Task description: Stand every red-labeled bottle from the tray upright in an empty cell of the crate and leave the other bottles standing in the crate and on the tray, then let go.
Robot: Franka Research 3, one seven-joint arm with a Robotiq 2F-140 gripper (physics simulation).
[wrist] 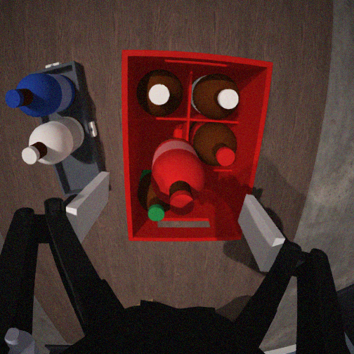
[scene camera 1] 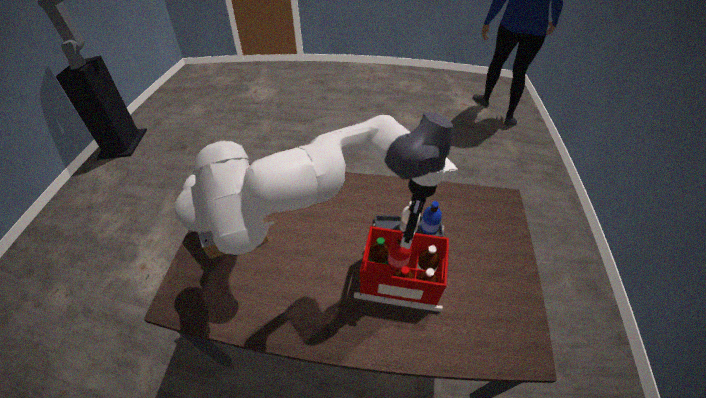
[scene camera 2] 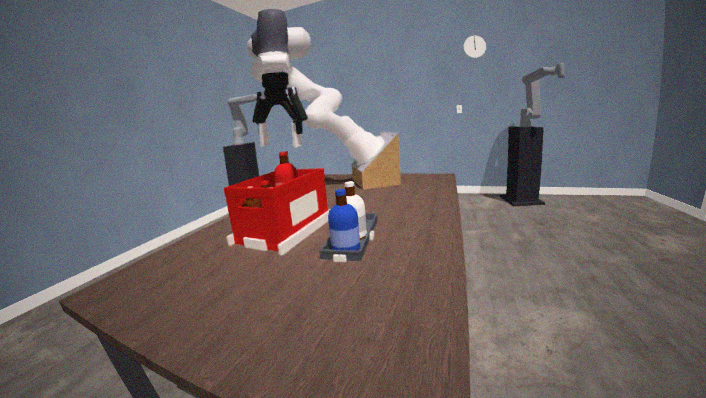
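Observation:
My gripper [scene camera 1: 406,243] [scene camera 2: 280,144] [wrist: 176,198] is wide open and empty; its fingertips hang above the crate, outside its long walls in the wrist view. The red-labeled bottle [scene camera 1: 399,256] [scene camera 2: 284,174] [wrist: 178,167] looks upright in the red crate [scene camera 1: 404,295] [scene camera 2: 275,220] [wrist: 125,150]. It stands higher than its neighbours, towards the middle divider, beside the green-capped bottle [scene camera 1: 379,250] [wrist: 156,213]; its base is hidden. The tray [scene camera 1: 386,220] [scene camera 2: 367,231] [wrist: 80,177] holds a blue bottle [scene camera 1: 431,220] [scene camera 2: 344,227] [wrist: 45,95] and a white-labeled bottle [scene camera 2: 357,212] [wrist: 52,142], both upright.
The crate also holds two white-capped bottles [wrist: 159,94] [wrist: 228,99] and a red-capped brown bottle [scene camera 1: 405,272] [wrist: 225,156]. Their positions bound the crowded cells. The crate stands close beside the tray on the table [scene camera 1: 480,320] [scene camera 2: 310,310]. A person [scene camera 1: 525,30] stands beyond the table.

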